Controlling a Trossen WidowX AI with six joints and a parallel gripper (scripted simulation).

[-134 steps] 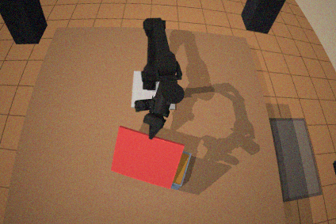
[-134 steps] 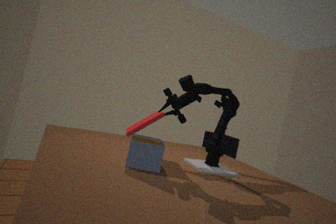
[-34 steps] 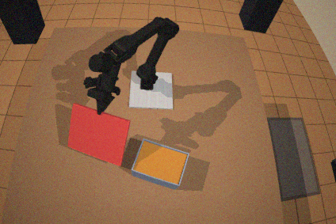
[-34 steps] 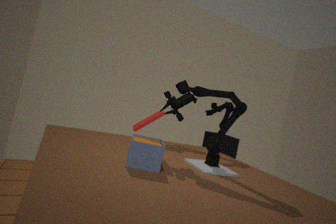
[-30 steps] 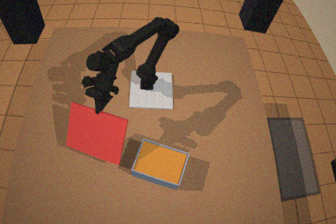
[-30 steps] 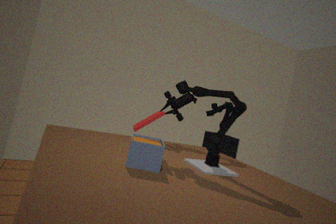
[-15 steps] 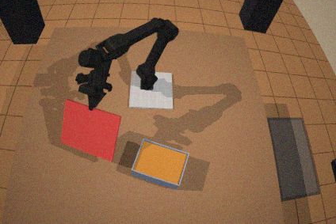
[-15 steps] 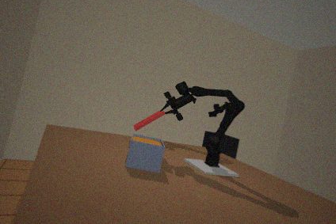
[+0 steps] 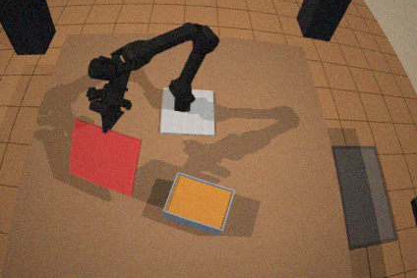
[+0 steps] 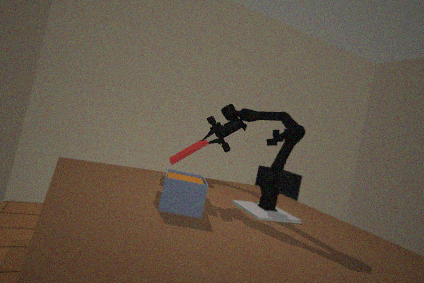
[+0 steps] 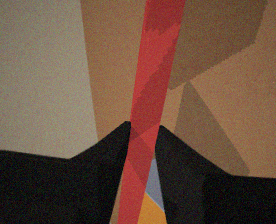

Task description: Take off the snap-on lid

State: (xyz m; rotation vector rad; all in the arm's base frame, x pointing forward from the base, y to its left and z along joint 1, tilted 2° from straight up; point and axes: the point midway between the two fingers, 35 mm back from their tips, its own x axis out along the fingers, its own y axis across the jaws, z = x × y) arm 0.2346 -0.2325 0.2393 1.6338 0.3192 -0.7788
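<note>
The lid lies 6 cm ahead of my gripper tip, 1 cm to the right of it and 5 cm below it. Round my gripper tip: storage box 16 cm ahead, 30 cm to the left, 18 cm below.
</note>
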